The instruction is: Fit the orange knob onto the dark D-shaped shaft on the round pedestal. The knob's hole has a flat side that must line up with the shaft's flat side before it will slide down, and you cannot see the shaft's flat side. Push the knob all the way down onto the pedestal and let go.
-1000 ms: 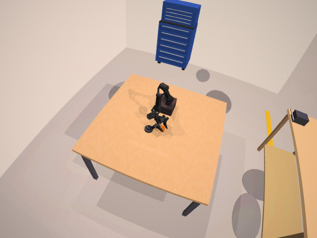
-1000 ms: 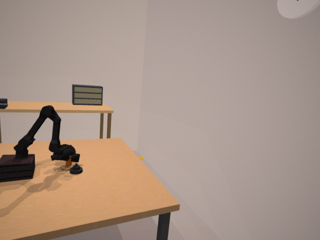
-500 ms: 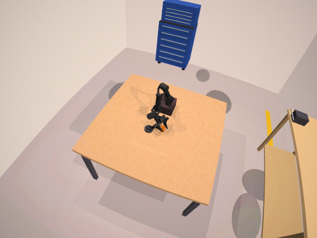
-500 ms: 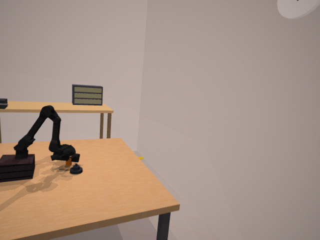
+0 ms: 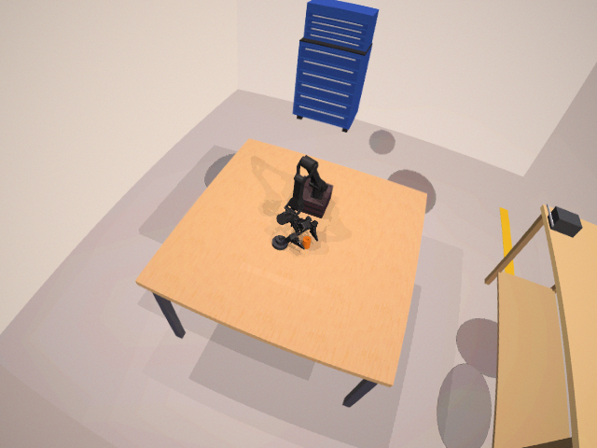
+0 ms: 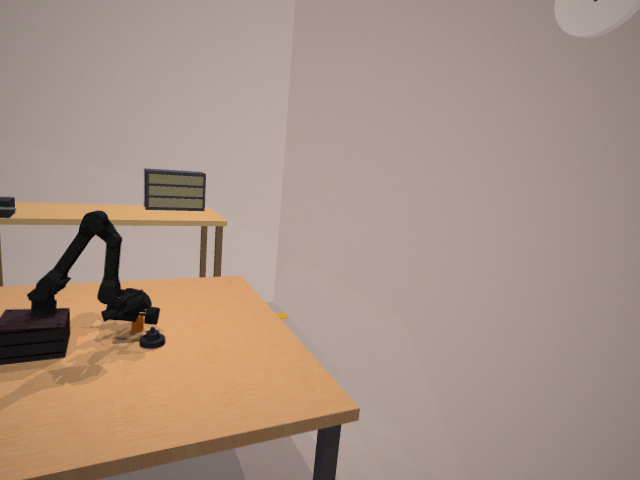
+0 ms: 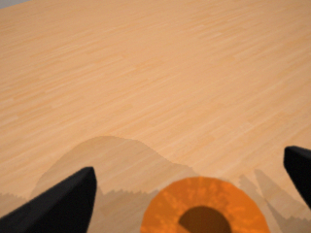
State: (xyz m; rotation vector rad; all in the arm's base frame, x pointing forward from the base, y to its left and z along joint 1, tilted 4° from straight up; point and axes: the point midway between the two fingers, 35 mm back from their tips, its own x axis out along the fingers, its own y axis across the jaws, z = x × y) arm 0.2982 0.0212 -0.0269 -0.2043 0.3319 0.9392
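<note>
The orange knob lies 20 mm behind my gripper tip, 30 mm to the right of it and 20 mm below it. From my gripper tip the other things lie so: dark round pedestal (10 mm ahead, 160 mm to the right, 10 mm below).
</note>
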